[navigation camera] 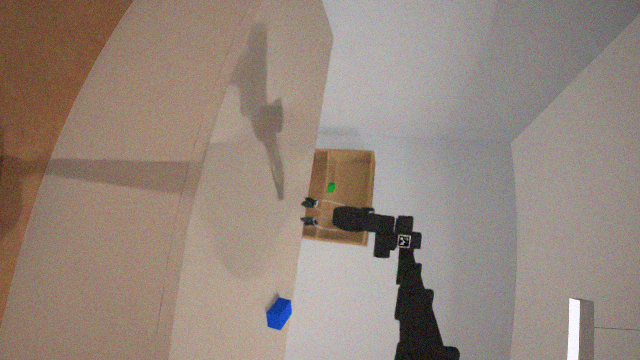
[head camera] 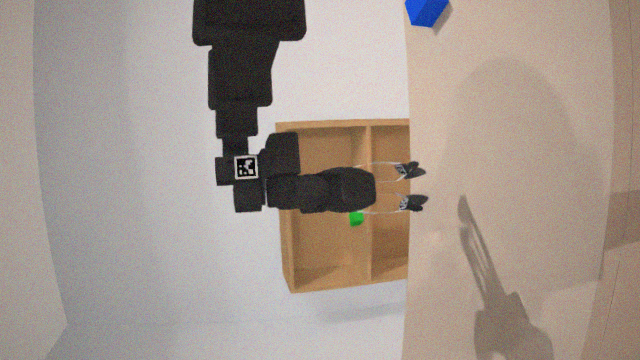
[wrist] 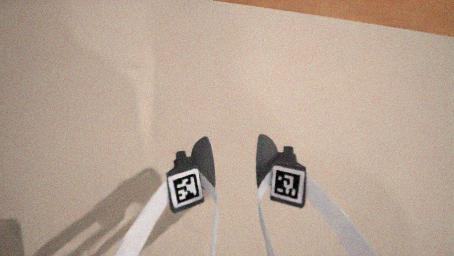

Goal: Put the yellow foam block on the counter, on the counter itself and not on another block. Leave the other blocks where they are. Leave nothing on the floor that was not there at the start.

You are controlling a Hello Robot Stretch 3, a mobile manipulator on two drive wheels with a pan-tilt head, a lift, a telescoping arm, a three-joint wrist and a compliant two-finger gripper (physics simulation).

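Places are measured from the robot's base along level axes (x left, y back, z up), in metres.
Pixels of known places: gripper, between the fingertips: (navigation camera: 302,210) (head camera: 422,186) (wrist: 234,154).
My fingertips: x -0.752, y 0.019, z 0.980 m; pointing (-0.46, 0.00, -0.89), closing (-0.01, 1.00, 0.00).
Ahead of a thing's pixels: the offset from my fingertips to its top centre. "pt": to the spot under its first point. Level surfaces: height alone.
The yellow foam block does not show in any of the views. The beige counter @[dz -0.069 m] (head camera: 560,100) (navigation camera: 225,310) (wrist: 325,75) runs along the right in the head view and fills most of the wrist view. My gripper (head camera: 416,186) (navigation camera: 308,211) (wrist: 234,154) is open, with nothing between its fingertips. In the head and navigation views its tips overlap the counter's edge; in the wrist view they are over the counter surface, apart from it. A blue block @[dx +0.035, dy +0.350, dz -0.024 m] (head camera: 427,11) (navigation camera: 279,314) lies on the counter near that edge. A green block @[dx -1.417, dy -0.079, dz -0.258 m] (head camera: 356,219) (navigation camera: 331,187) sits in the wooden shelf unit.
The wooden shelf unit @[pt dx -1.347, dy -0.203, dz +0.081 m] (head camera: 287,250) (navigation camera: 371,175) stands beyond the counter's edge, partly hidden by the counter and my gripper. Orange-brown floor @[dz -0.979 m] (navigation camera: 45,60) (wrist: 400,12) shows past the counter's other edge. The gripper and arm cast shadows on the counter.
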